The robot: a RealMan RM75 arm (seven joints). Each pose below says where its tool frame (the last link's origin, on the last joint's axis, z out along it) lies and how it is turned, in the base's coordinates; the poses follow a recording.
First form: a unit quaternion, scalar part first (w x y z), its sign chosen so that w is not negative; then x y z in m.
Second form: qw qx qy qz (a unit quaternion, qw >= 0); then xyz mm. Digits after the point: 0 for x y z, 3 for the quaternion.
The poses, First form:
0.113 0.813 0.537 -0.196 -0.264 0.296 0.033
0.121 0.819 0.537 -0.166 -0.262 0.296 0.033
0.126 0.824 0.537 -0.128 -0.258 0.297 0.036
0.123 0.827 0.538 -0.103 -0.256 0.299 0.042
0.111 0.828 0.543 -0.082 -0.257 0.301 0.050
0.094 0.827 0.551 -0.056 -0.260 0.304 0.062
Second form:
0.113 0.813 0.537 -0.196 -264 296 33
0.121 0.819 0.537 -0.166 -262 296 33
0.126 0.824 0.537 -0.128 -258 297 36
0.123 0.827 0.538 -0.103 -256 299 42
0.111 0.828 0.543 -0.082 -257 301 50
0.094 0.827 0.551 -0.056 -260 304 62

